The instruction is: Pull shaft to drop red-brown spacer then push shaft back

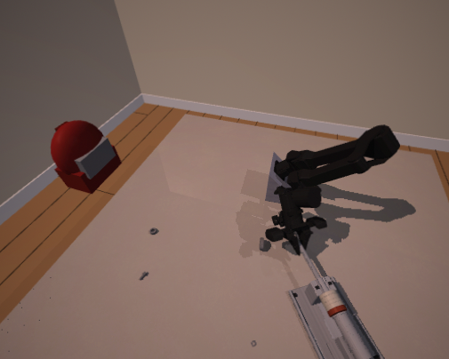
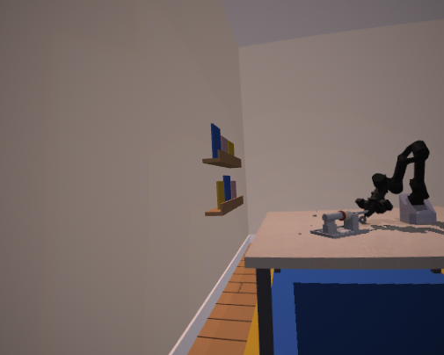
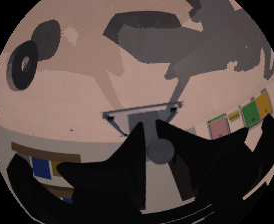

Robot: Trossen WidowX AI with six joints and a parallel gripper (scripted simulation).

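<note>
My gripper tip is now 60 mm short of the thin grey shaft, 40 mm to the right of it and 20 mm below it. The rest, counted from my gripper tip: grey cylinder (30 mm behind, 130 mm to the right, 30 mm below); red-brown spacer (150 mm ahead, 90 mm to the left, 20 mm above); cream spacer (120 mm ahead, 70 mm to the left, 20 mm above).
</note>
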